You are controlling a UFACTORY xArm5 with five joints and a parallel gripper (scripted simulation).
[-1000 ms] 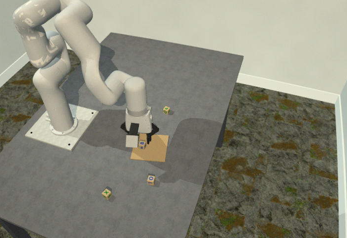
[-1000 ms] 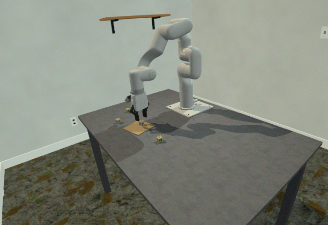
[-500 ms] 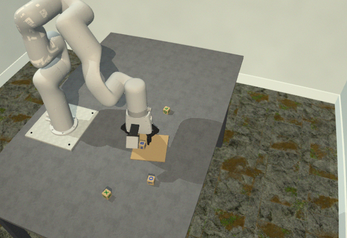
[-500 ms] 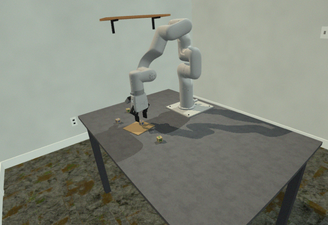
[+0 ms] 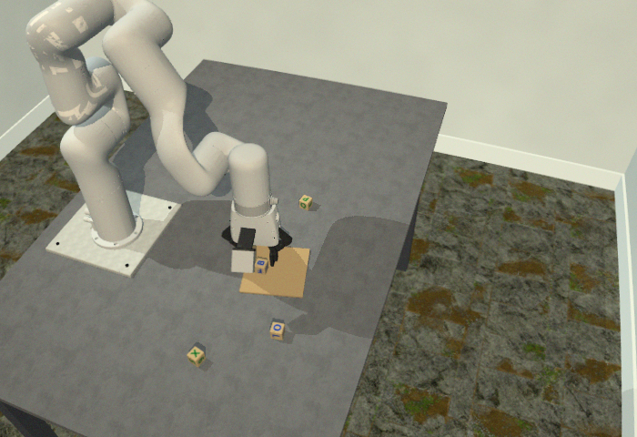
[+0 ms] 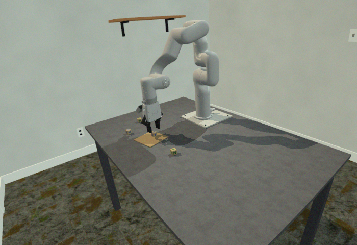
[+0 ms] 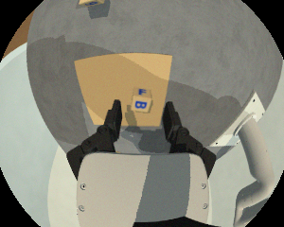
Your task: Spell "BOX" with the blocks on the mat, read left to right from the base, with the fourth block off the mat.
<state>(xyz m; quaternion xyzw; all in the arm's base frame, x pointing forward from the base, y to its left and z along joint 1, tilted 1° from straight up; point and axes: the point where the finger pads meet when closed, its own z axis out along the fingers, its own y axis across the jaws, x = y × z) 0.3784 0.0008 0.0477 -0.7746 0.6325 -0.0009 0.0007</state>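
Right now the B block is 4 cm below my hand. From my hand the other things lie so: X block 3 cm behind, 25 cm to the right, 4 cm below; then tan mat 3 cm ahead, 1 cm to the left, 5 cm below; then O block 10 cm ahead, 14 cm to the right, 4 cm below.
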